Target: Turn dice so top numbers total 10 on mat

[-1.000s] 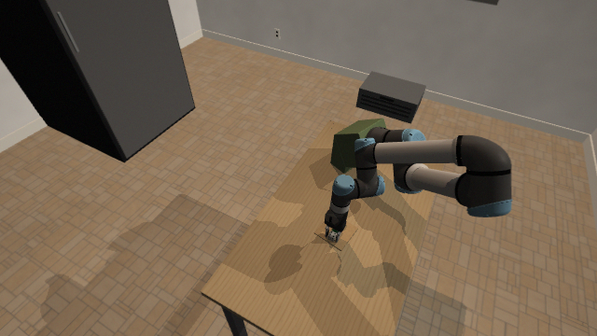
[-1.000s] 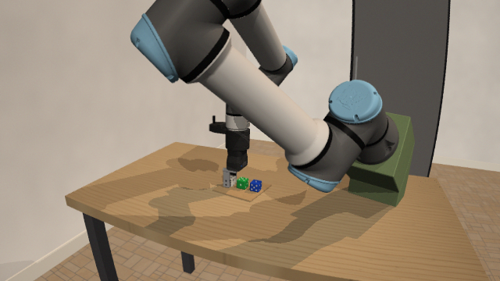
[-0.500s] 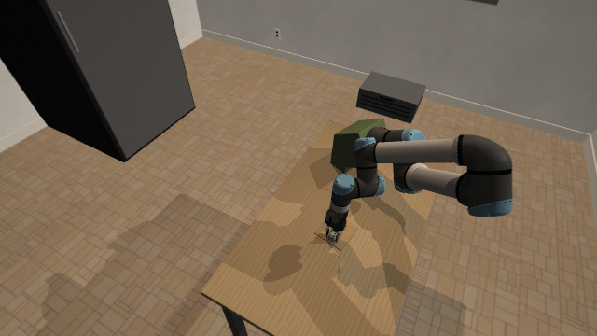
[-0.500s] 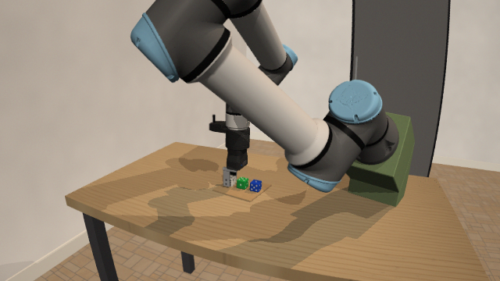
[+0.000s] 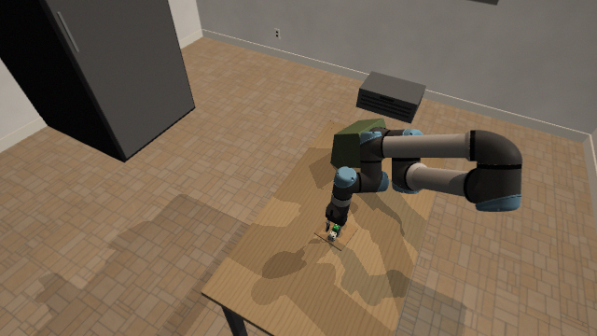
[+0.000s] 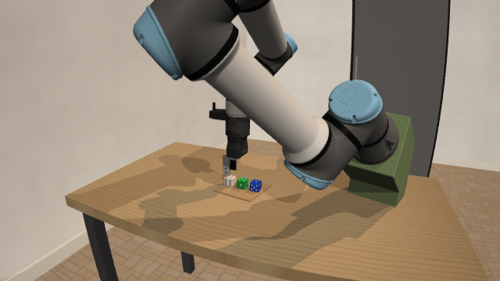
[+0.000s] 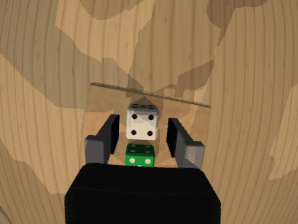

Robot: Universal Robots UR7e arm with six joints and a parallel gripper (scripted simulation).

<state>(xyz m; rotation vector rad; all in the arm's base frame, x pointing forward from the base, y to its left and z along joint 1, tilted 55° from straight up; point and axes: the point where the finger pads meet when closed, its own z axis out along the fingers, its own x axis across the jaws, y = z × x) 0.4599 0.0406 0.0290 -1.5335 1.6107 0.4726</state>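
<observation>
Now: hand 5 cm above the white die. From my hand the other things lie so: tan mat 6 cm below, 5 cm behind; blue die 9 cm behind, 5 cm below, 1 cm to the right; green die 5 cm below, 5 cm behind.
</observation>
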